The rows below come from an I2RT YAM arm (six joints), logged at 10 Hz.
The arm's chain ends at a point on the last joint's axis. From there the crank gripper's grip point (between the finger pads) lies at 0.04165 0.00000 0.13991 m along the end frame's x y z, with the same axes.
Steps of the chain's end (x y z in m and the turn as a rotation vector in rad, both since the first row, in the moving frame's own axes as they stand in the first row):
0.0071 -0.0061 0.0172 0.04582 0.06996 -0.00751
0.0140 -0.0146 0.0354 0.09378 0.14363 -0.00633
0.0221 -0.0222 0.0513 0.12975 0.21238 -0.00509
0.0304 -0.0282 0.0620 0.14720 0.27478 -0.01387
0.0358 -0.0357 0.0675 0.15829 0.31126 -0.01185
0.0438 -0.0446 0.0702 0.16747 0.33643 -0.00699
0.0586 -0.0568 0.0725 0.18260 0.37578 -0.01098
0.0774 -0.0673 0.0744 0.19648 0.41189 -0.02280
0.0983 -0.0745 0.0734 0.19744 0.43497 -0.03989
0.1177 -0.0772 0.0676 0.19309 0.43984 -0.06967
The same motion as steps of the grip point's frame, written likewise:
0.0167 -0.0128 0.0138 0.04582 0.06996 -0.00751
0.0335 -0.0277 0.0274 0.09378 0.14363 -0.00633
0.0505 -0.0399 0.0382 0.12975 0.21238 -0.00509
0.0665 -0.0485 0.0440 0.14720 0.27478 -0.01387
0.0763 -0.0571 0.0463 0.15829 0.31126 -0.01185
0.0874 -0.0668 0.0467 0.16747 0.33643 -0.00699
0.1066 -0.0809 0.0452 0.18260 0.37578 -0.01098
0.1293 -0.0937 0.0434 0.19648 0.41189 -0.02280
0.1524 -0.1021 0.0401 0.19744 0.43497 -0.03989
0.1719 -0.1063 0.0339 0.19309 0.43984 -0.06967

